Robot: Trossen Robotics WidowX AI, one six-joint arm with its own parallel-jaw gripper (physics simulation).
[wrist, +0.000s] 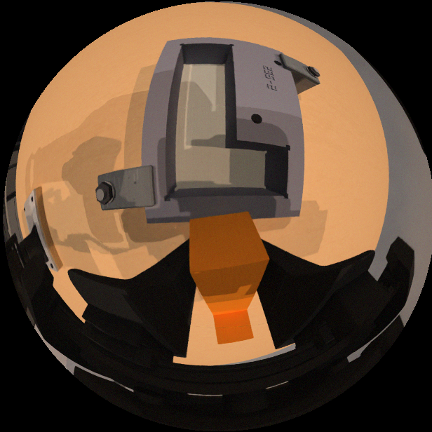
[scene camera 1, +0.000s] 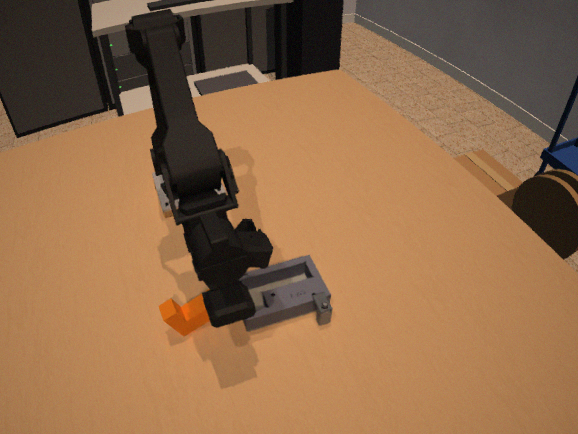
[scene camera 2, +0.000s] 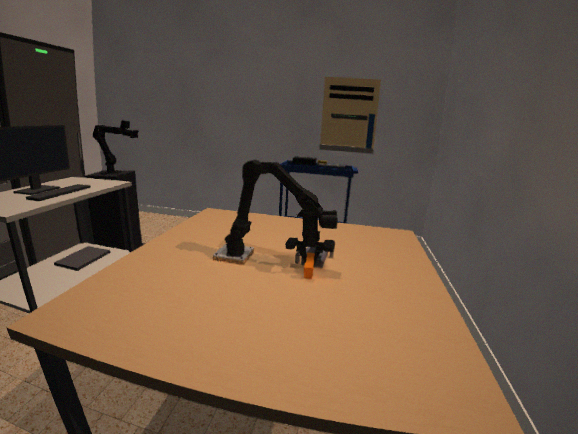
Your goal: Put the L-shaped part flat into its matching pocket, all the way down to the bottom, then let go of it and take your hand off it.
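Frame: origin at the arm's base, x back, y right, z up, level; metres.
Where they show: arm's base at its link origin: (scene camera 2: 235,253).
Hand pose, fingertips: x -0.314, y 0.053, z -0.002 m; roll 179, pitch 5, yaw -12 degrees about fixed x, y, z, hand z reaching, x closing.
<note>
Each offset is from my fingertips to the top centre of the thing. "pt": to the spot under its first point. Level surfaces: height alone.
The orange L-shaped part @[dx +0.006, dy +0.037, dz +0.044 m] (scene camera 1: 176,320) (scene camera 2: 309,267) (wrist: 227,245) is outside the pocket, beside the fixture. Its L stands on edge with the corner downward, not flat; whether it touches the table is unclear. My gripper (scene camera 1: 229,304) (scene camera 2: 311,254) (wrist: 221,241) is shut on one leg of it; in the wrist view the black fingers press on both sides. The grey fixture @[dx -0.023, dy -0.087, dz +0.027 m] (scene camera 1: 295,298) (wrist: 257,100) lies on the table, its L-shaped pocket (wrist: 202,112) open and empty. The part's near end overlaps the fixture's lower edge in the wrist view. The hand hides part of the fixture in scene camera 1.
A grey clamp bracket @[pt dx -0.102, dy -0.116, dz +0.020 m] (scene camera 1: 323,309) (wrist: 300,72) sticks out from one fixture corner. Another bracket (wrist: 130,187) with a bolt sticks out on the opposite side. The arm's base plate (scene camera 2: 220,256) (wrist: 42,225) sits on the wooden table @[dz -0.021 m] (scene camera 1: 400,325). A blue cart (scene camera 2: 320,170) stands beyond the table.
</note>
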